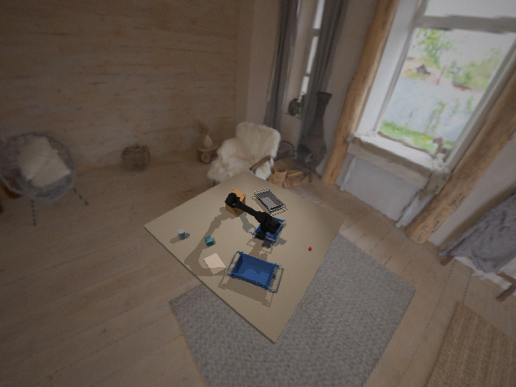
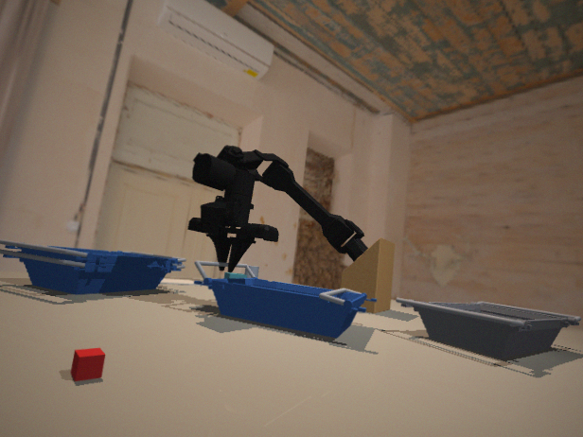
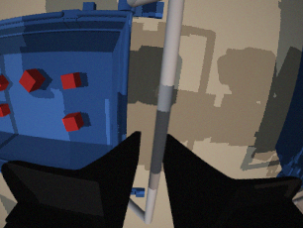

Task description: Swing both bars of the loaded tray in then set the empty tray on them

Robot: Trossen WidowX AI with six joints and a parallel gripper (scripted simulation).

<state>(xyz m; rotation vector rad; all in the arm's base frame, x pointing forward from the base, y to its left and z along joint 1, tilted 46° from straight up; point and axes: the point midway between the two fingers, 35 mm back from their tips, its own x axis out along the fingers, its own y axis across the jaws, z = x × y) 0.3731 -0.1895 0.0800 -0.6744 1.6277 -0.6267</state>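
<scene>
Now: gripper tip 48 cm to the right of the grey tray, 18 cm past it and 3 cm above it. The rest, counted from my gripper tip: cream card (34 cm to the right, 19 cm behind, 7 cm below); then red cube (35 cm ahead, 15 cm to the left, 6 cm below); then teal cube (34 cm behind, 22 cm to the right, 5 cm below).
</scene>
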